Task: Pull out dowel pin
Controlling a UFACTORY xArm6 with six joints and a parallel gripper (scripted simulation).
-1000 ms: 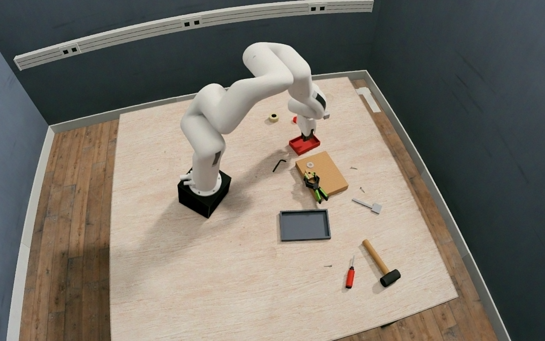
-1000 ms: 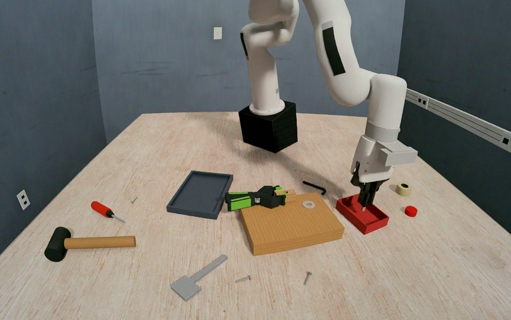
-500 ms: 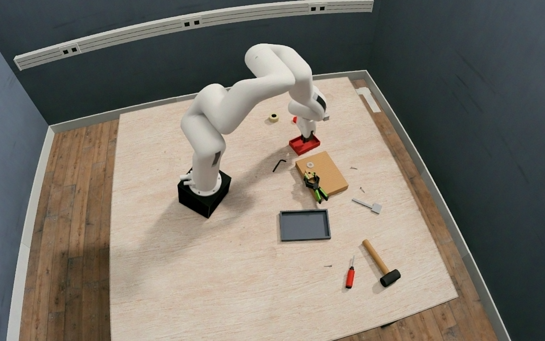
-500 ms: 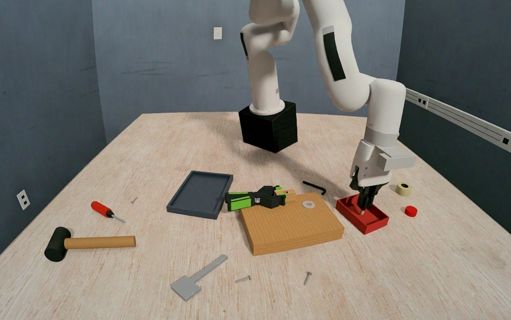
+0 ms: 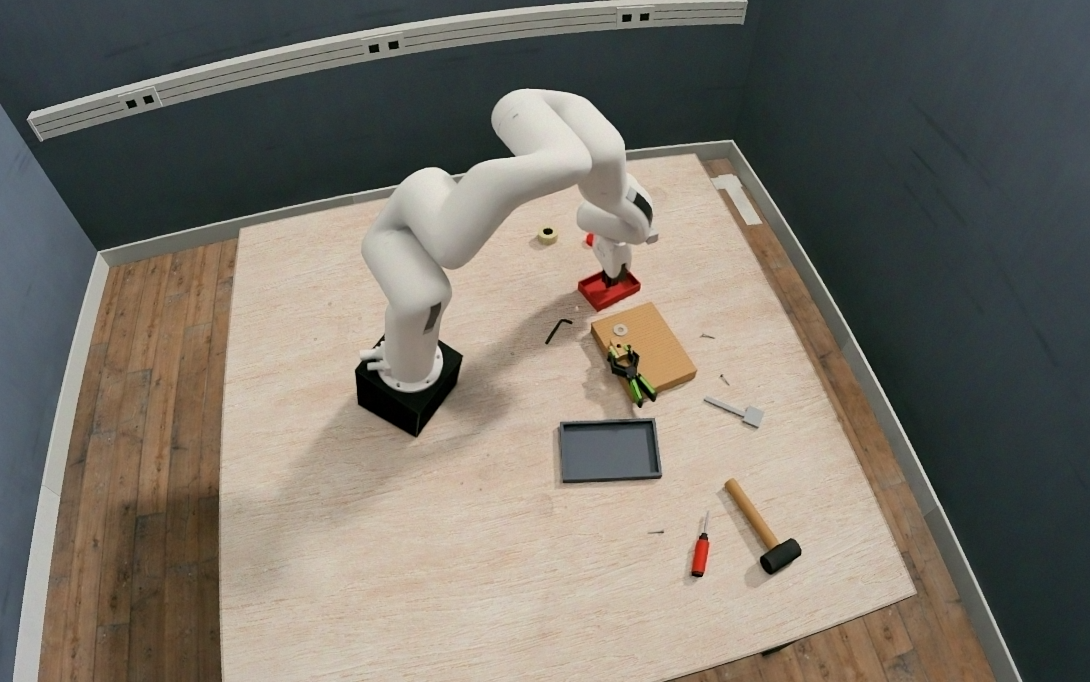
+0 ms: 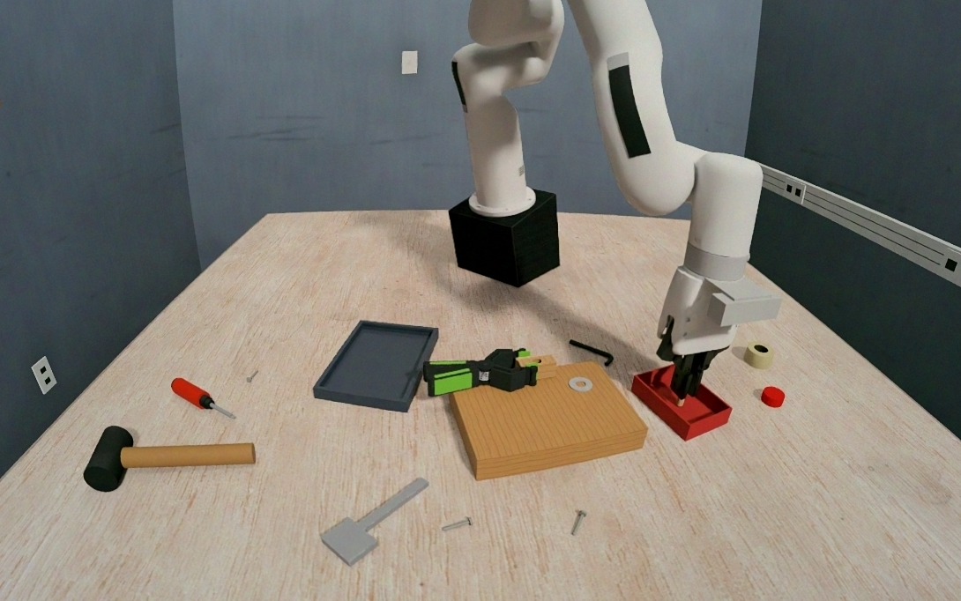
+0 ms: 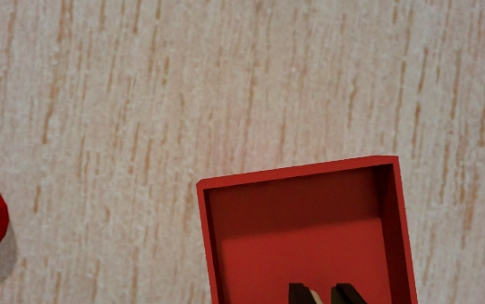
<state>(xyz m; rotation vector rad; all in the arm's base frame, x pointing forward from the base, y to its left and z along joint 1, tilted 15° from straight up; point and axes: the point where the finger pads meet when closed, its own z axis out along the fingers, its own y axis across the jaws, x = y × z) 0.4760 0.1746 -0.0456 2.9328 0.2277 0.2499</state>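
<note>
My gripper is now 2 cm above the dowel pin. Also, from my hand: red cap 16 cm to the left, 3 cm below, 1 cm ahead; then red tray 4 cm below; then washer 14 cm to the right, 2 cm behind, 1 cm below.
</note>
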